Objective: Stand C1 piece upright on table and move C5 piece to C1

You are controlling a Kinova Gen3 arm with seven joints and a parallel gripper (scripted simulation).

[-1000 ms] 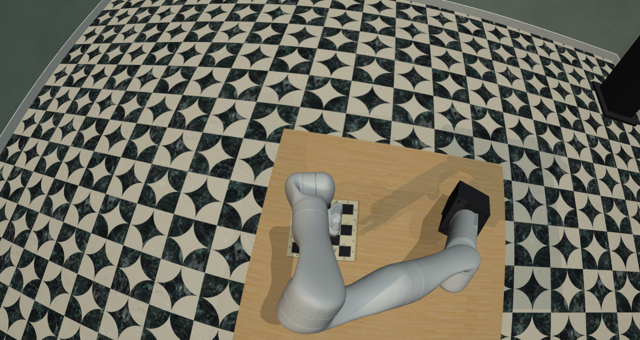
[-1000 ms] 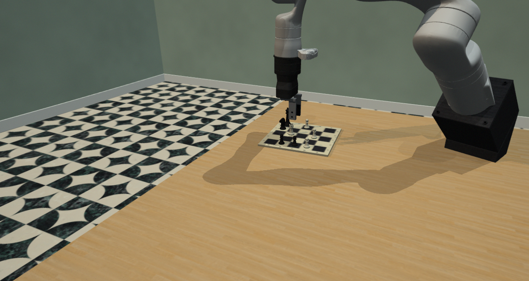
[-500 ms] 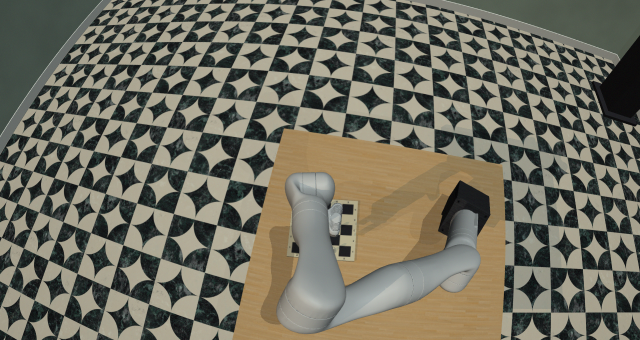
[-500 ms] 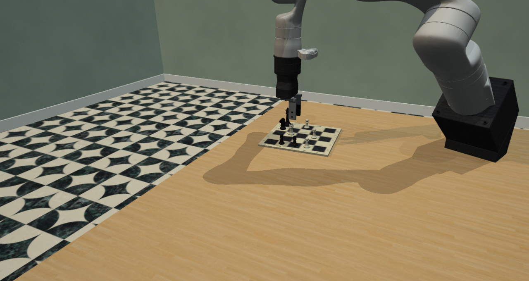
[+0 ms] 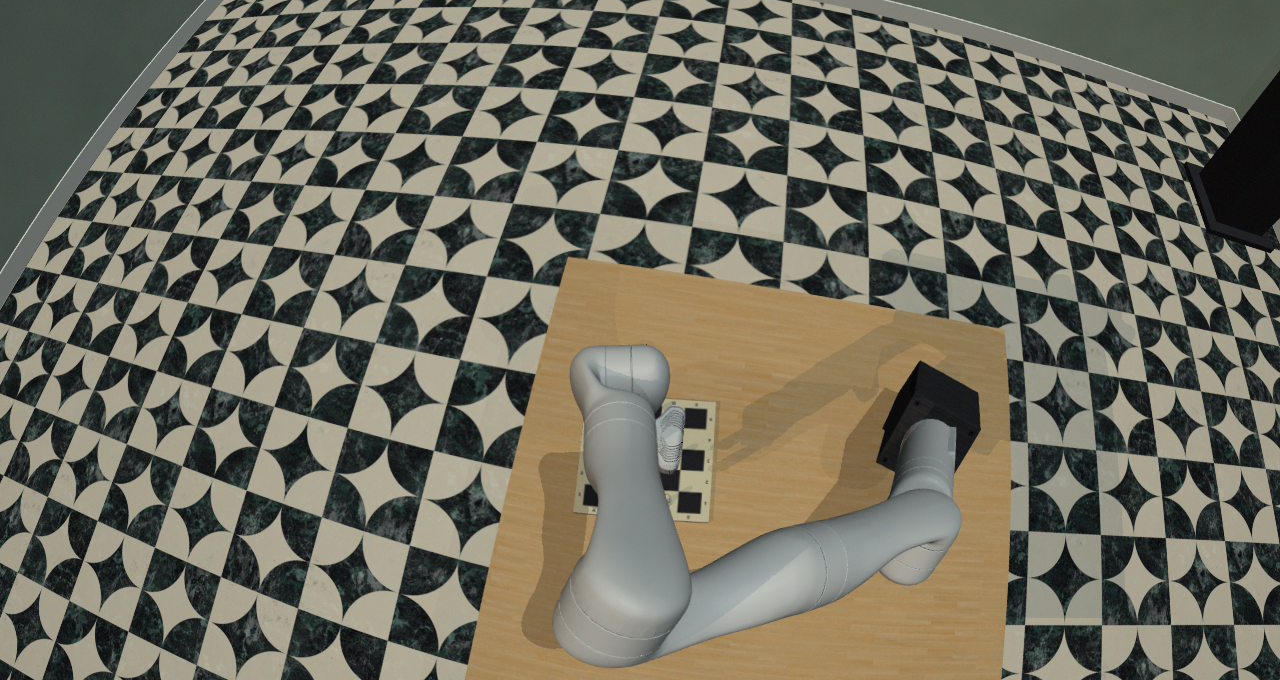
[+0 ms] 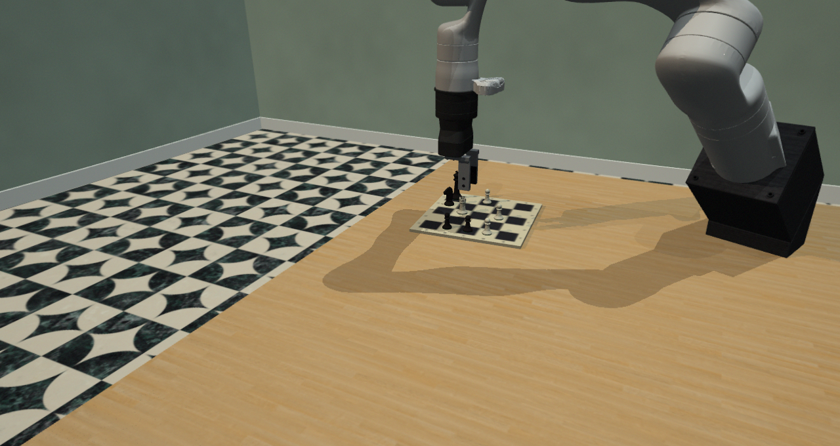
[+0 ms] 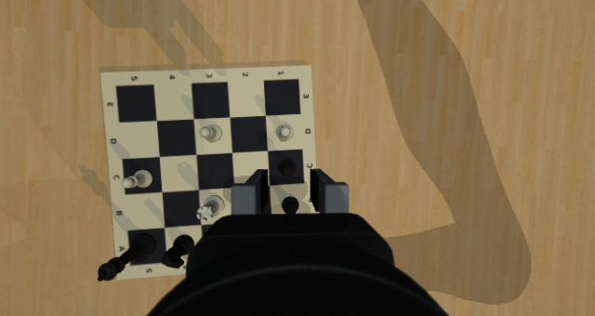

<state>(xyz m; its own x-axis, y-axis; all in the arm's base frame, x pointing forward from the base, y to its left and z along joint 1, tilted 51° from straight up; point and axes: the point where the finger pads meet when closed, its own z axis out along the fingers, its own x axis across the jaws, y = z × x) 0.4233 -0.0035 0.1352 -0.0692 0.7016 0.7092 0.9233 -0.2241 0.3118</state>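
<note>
Now: the chessboard 10 mm ahead of my hand, 80 mm to the right of it and 110 mm below it. The rest, counted from my hand: black knight 90 mm ahead, 100 mm to the right, 90 mm below; black king 90 mm ahead, 150 mm to the right, 80 mm below.
</note>
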